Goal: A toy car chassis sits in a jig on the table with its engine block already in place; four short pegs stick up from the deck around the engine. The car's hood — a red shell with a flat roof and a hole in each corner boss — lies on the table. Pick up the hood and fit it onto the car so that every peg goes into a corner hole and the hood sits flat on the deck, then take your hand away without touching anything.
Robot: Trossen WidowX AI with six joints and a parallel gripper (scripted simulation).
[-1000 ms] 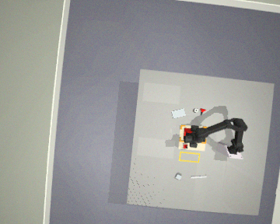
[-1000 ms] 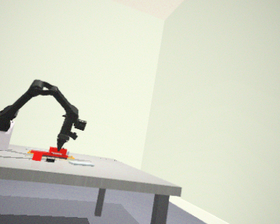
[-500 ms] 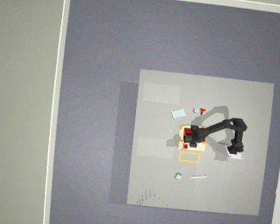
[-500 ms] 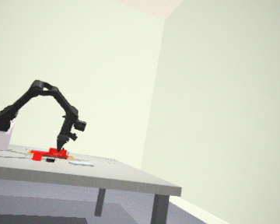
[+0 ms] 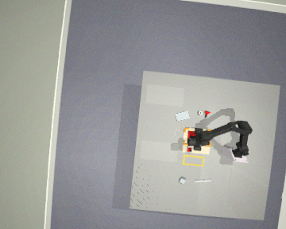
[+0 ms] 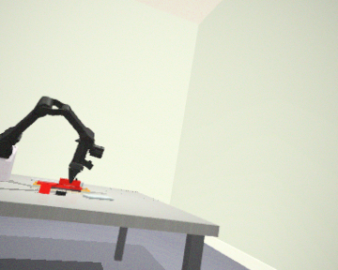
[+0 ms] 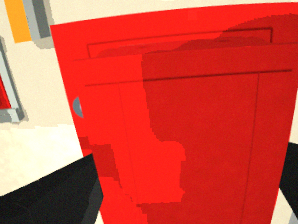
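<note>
Now: the red hood right at my gripper tip. Round my gripper tip: small pale cube 50 mm ahead, 410 mm to the left, 20 mm below; pale plate 130 mm ahead, 180 mm to the right, 30 mm below; ring 20 mm behind, 230 mm to the right, 30 mm below.
</note>
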